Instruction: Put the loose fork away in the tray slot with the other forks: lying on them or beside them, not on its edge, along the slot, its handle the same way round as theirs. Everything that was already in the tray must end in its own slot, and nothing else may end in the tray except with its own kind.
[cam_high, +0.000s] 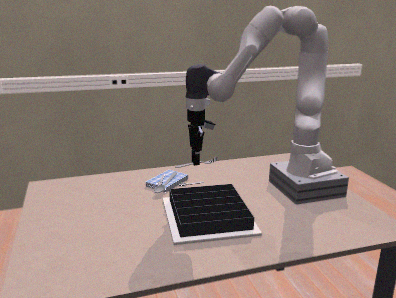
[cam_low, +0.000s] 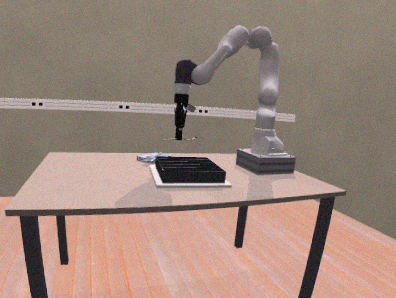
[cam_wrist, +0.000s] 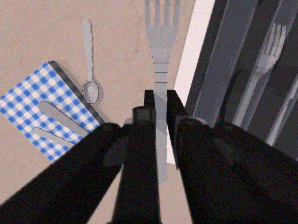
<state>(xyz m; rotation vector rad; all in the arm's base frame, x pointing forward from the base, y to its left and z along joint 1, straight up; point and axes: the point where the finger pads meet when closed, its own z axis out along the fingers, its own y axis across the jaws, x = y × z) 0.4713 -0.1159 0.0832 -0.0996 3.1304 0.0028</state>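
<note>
The black cutlery tray lies 10 mm ahead of my hand, 210 mm to the left of it and 140 mm below it.
</note>
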